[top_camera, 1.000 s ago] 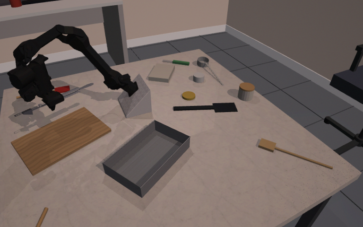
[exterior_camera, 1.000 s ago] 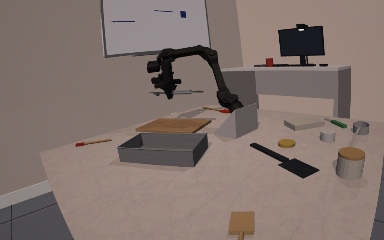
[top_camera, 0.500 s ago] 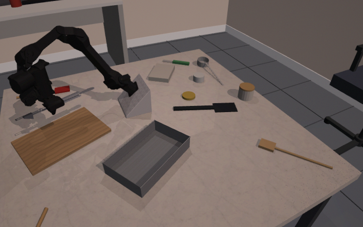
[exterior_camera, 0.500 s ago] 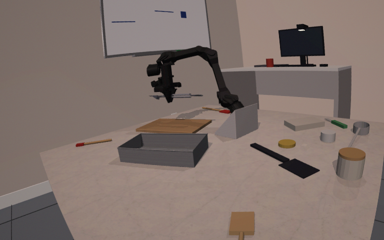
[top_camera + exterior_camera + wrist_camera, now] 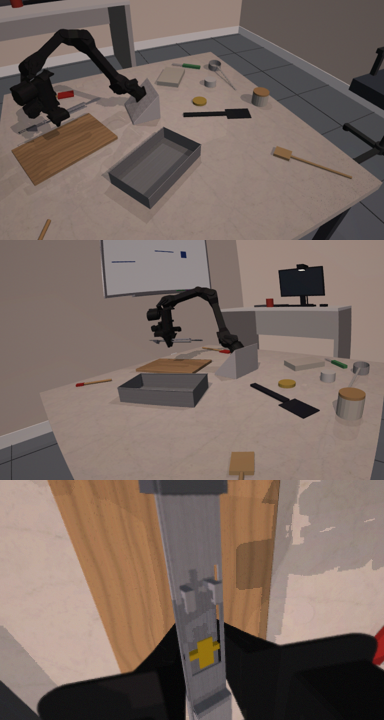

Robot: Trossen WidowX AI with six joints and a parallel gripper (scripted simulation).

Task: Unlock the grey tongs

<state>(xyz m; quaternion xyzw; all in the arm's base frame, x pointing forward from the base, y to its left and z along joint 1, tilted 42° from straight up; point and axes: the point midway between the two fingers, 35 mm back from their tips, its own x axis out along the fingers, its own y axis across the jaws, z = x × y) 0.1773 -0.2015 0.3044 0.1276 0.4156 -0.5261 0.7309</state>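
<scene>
Now: gripper tip 11 cm above the wooden board and 1 cm past it. The rest, counted from my gripper tip: yellow lock piece 4 cm above, 1 cm to the right; yellow disc 64 cm to the left, 15 cm behind, 11 cm below; roasting tin 34 cm to the left, 23 cm ahead, 8 cm below.
</scene>
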